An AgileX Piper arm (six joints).
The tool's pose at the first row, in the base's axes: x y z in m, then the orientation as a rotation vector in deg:
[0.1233 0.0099 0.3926 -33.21 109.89 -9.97]
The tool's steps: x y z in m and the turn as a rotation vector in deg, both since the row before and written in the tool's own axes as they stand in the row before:
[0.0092 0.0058 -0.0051 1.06 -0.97 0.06]
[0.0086 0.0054 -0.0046 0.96 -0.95 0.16]
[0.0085 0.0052 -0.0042 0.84 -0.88 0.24]
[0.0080 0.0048 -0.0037 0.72 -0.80 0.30]
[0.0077 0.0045 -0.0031 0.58 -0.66 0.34]
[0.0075 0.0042 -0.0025 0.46 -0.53 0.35]
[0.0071 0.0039 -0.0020 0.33 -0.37 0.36]
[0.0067 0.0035 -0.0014 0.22 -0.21 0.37]
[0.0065 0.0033 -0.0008 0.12 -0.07 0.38]
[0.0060 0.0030 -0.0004 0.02 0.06 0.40]
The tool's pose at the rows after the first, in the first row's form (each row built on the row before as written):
[0.1141 0.0099 0.3849 -32.43 108.77 -10.63]
[0.1058 0.0100 0.3775 -31.63 107.71 -11.13]
[0.0981 0.0101 0.3699 -30.84 106.75 -11.48]
[0.0913 0.0102 0.3625 -30.07 105.91 -11.70]
[0.0853 0.0104 0.3552 -29.36 105.24 -11.81]
[0.0801 0.0105 0.3479 -28.73 104.72 -11.84]
[0.0756 0.0107 0.3409 -28.18 104.38 -11.79]
[0.0719 0.0108 0.3341 -27.69 104.21 -11.68]
[0.0689 0.0109 0.3274 -27.26 104.20 -11.51]
[0.0665 0.0110 0.3211 -26.88 104.34 -11.27]

